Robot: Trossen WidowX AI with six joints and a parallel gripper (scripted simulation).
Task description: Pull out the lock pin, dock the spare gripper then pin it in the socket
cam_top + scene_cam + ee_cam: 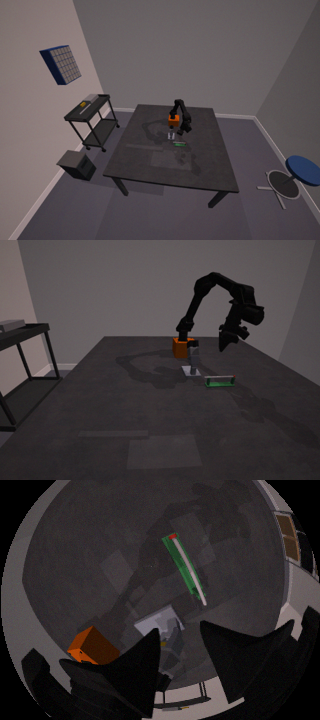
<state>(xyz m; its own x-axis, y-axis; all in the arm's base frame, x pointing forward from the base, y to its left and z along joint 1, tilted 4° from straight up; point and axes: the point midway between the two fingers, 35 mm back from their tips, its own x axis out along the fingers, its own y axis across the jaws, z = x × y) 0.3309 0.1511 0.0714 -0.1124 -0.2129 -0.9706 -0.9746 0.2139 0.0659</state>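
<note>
Right now my gripper tip is 14 cm above the green cradle, 4 cm short of it and 2 cm to the right of it. The rest, counted from my gripper tip: grey mount (11 cm to the right, 11 cm below, 5 cm behind); spare gripper (11 cm to the right, 6 cm behind, 4 cm below).
</note>
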